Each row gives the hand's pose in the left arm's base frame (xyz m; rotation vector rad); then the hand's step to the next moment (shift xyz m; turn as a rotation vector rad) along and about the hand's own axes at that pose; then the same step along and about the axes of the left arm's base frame.
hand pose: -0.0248 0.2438 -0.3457 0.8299 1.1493 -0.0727
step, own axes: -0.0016 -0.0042 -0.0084 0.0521 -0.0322 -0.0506
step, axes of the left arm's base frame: -0.0091 0.0016 -0.0022 -0.0308 0.0266 -0.0682
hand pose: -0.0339 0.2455 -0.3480 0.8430 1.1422 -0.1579
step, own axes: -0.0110 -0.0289 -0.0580 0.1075 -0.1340 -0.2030
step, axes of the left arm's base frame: -0.0624 0.0151 -0.0142 -0.1709 0.0732 -0.1902
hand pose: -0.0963 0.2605 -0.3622 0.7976 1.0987 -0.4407
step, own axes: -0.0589 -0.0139 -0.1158 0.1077 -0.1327 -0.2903
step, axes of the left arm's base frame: -0.1046 0.0749 0.0227 -0.2235 0.1401 -0.2095
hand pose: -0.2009 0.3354 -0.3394 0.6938 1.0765 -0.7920
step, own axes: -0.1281 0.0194 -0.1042 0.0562 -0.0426 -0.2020
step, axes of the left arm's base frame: -0.0683 0.1229 0.0888 -0.1190 0.1286 -0.1228
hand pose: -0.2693 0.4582 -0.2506 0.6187 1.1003 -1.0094
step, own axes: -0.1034 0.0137 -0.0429 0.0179 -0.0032 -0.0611
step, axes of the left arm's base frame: -0.0173 0.0778 0.0798 -0.0272 0.0428 -0.0386
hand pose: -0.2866 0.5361 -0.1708 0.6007 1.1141 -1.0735
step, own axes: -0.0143 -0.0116 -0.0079 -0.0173 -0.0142 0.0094
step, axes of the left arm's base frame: -0.0146 0.0074 0.0116 -0.0099 -0.0070 0.0210
